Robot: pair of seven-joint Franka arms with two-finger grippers.
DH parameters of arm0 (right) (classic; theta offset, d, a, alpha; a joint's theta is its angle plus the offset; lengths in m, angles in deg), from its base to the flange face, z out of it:
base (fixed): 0 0 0 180
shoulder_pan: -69.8 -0.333 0 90
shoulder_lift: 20.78 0 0 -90
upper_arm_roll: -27.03 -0.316 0.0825 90
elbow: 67.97 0 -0.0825 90
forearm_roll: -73.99 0.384 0 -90
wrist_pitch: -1.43 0 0.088 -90
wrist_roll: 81.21 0.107 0 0
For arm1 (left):
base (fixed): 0 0 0 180
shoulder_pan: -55.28 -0.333 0 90
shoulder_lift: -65.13 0 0 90
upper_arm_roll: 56.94 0.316 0.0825 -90
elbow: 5.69 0 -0.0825 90
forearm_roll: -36.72 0.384 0 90
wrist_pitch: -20.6 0 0.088 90
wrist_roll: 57.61 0.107 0 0
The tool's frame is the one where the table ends.
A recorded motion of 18 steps. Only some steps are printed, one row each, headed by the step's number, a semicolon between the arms.
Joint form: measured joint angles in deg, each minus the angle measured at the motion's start. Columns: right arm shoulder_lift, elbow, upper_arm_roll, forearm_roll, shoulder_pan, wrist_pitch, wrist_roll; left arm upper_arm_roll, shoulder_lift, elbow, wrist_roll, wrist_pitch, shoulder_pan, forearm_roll.
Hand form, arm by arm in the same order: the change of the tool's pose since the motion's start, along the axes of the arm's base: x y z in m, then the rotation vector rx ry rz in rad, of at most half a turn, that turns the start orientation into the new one. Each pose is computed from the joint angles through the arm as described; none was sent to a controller.
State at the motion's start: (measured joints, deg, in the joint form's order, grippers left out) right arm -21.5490 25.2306 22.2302 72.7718 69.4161 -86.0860 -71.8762; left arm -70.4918 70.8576 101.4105 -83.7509 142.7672 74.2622 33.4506
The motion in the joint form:
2: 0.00 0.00 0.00 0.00 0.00 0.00 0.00; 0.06 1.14 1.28 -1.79 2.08 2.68 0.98
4: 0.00 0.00 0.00 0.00 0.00 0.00 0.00; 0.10 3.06 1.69 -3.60 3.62 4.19 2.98
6: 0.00 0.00 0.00 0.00 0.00 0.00 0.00; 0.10 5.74 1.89 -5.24 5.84 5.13 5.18
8: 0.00 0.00 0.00 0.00 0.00 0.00 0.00; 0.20 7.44 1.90 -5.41 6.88 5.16 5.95
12: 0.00 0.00 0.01 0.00 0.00 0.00 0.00; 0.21 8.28 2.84 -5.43 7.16 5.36 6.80
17: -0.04 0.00 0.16 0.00 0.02 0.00 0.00; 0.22 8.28 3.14 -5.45 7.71 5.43 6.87
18: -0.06 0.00 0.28 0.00 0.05 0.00 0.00; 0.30 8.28 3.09 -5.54 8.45 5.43 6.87
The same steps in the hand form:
2: 0.0000 0.0000 0.0000 0.0000 0.0000 0.0000; -0.0128 -0.0230 -0.0189 0.0097 0.0024 -0.0199
4: 0.0000 0.0000 0.0000 0.0000 0.0000 0.0000; -0.0166 -0.0368 -0.0395 0.0334 0.0028 -0.0286
6: 0.0000 0.0000 0.0000 0.0000 0.0000 0.0000; -0.0156 -0.0473 -0.0653 0.0546 0.0001 -0.0341
8: 0.0000 0.0000 0.0000 0.0000 0.0000 0.0000; -0.0117 -0.0483 -0.0815 0.0645 0.0061 -0.0368
12: 0.0000 -0.0001 0.0000 0.0000 0.0000 -0.0002; -0.0149 -0.0483 -0.0975 0.0868 0.0209 -0.0490
17: 0.0000 -0.0017 0.0004 0.0000 -0.0007 -0.0031; -0.0157 -0.0487 -0.0990 0.0848 0.0168 -0.0505
18: 0.0000 -0.0031 0.0006 0.0001 -0.0010 -0.0058; -0.0140 -0.0489 -0.0974 0.0765 0.0060 -0.0471

